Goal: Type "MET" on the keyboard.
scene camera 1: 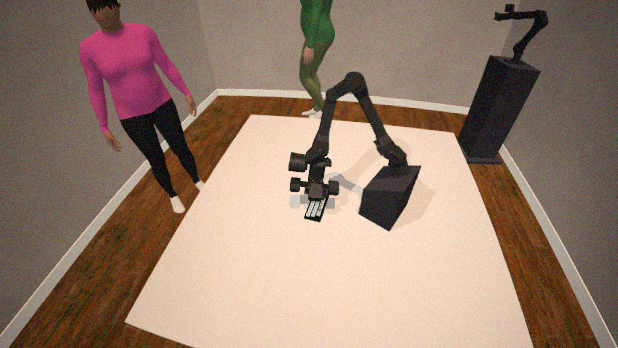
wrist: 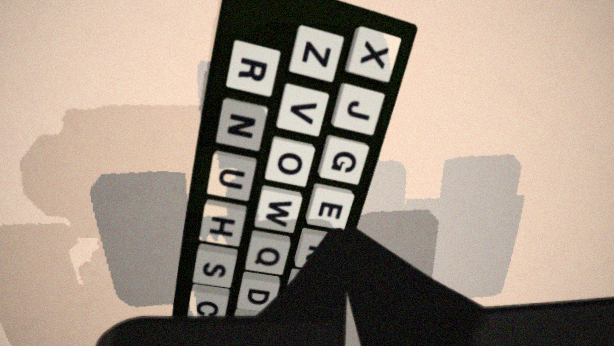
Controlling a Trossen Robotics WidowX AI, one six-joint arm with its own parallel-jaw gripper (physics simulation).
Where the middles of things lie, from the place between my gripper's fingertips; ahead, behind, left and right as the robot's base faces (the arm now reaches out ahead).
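Labels:
There is the black keyboard [wrist: 296, 109], and it sits 2 cm below my hand, 2 cm to the right of it and 3 cm behind it.

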